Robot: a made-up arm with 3 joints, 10 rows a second.
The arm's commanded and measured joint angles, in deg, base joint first. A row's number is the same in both.
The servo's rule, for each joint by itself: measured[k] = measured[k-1] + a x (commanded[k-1-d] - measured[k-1]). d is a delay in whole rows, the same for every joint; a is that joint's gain. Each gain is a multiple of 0.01, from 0.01 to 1. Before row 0 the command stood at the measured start. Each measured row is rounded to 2 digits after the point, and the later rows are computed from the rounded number. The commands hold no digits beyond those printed.
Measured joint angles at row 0:
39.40, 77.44, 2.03
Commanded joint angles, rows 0 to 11:
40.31, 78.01, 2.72
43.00, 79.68, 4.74
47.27, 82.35, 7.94
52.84, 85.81, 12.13
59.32, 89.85, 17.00
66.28, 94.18, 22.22
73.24, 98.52, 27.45
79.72, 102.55, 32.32
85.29, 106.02, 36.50
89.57, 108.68, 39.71
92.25, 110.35, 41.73
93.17, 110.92, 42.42
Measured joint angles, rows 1 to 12:
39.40, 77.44, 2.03
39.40, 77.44, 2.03
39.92, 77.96, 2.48
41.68, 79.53, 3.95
44.87, 82.10, 6.54
49.41, 85.48, 10.17
55.06, 89.46, 14.61
61.46, 93.76, 19.56
68.17, 98.09, 24.69
74.75, 102.15, 29.65
80.76, 105.67, 34.10
85.78, 108.41, 37.75
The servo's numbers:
d 2
a 0.57 0.91 0.65

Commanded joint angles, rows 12 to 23:
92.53, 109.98, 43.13
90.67, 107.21, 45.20
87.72, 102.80, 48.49
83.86, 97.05, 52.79
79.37, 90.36, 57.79
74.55, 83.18, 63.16
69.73, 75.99, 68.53
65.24, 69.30, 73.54
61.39, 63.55, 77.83
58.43, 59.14, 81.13
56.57, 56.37, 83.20
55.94, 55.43, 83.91
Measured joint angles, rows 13 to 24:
89.47, 110.18, 40.34
91.58, 110.85, 41.69
92.12, 110.06, 42.63
91.29, 107.47, 44.30
89.26, 103.22, 47.02
86.18, 97.61, 50.77
82.30, 91.01, 55.33
77.88, 83.88, 60.42
73.23, 76.70, 65.69
68.68, 69.97, 70.79
64.52, 64.13, 75.37
61.05, 59.59, 79.11

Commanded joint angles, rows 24 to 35:
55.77, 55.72, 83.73
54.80, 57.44, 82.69
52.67, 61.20, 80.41
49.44, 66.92, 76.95
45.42, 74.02, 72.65
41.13, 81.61, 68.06
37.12, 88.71, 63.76
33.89, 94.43, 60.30
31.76, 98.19, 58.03
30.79, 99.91, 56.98
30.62, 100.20, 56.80
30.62, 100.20, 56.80
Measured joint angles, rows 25 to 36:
58.50, 56.66, 81.77
57.04, 55.54, 83.16
56.32, 55.70, 83.53
55.45, 57.28, 82.98
53.87, 60.85, 81.31
51.34, 66.37, 78.48
47.97, 73.33, 74.69
44.07, 80.86, 70.38
40.11, 88.00, 66.08
36.56, 93.85, 62.32
33.82, 97.80, 59.53
32.09, 99.72, 57.87

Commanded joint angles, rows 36 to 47:
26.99, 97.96, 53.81
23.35, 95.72, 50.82
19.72, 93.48, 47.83
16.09, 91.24, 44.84
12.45, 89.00, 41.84
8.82, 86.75, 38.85
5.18, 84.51, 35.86
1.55, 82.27, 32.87
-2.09, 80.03, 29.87
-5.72, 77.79, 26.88
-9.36, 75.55, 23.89
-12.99, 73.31, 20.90
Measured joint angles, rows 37 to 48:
31.25, 100.16, 57.17
30.89, 100.20, 56.93
28.67, 98.16, 54.90
25.64, 95.94, 52.25
22.27, 93.70, 49.38
18.75, 91.46, 46.43
15.16, 89.22, 43.45
11.55, 86.97, 40.46
7.92, 84.73, 37.47
4.29, 82.49, 34.48
0.65, 80.25, 31.48
-2.98, 78.01, 28.49

